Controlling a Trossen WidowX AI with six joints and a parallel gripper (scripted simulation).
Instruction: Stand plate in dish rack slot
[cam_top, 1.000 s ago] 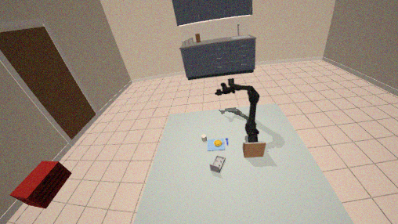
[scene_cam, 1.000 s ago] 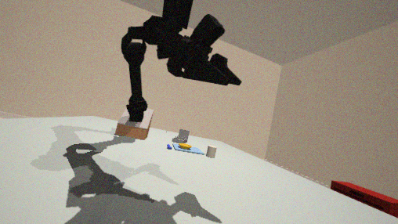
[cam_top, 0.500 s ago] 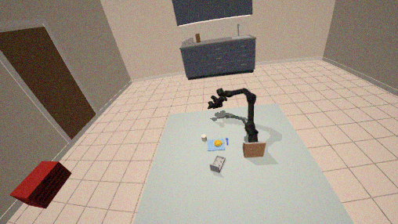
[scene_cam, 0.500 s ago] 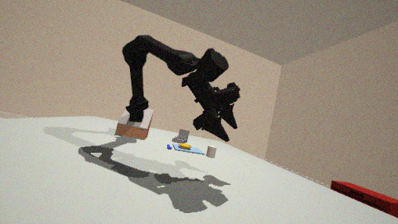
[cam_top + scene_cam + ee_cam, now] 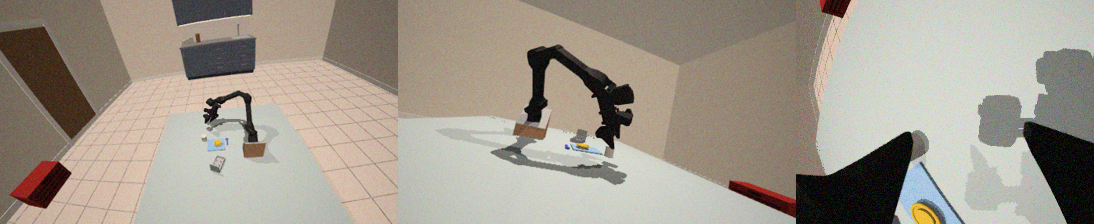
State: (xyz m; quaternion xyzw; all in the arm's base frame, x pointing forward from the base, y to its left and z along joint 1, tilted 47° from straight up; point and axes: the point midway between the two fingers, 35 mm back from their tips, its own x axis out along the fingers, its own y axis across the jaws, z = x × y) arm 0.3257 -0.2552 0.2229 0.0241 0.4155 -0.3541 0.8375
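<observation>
My gripper tip is now 70 mm past the yellow plate, 210 mm to the right of it and 70 mm above it. Round my gripper tip: light blue mat: 50 mm behind, 220 mm to the left, 80 mm below; then beige cup: 50 mm ahead, 140 mm to the left, 60 mm below; then blue spoon: 160 mm behind, 190 mm to the left, 80 mm below.
</observation>
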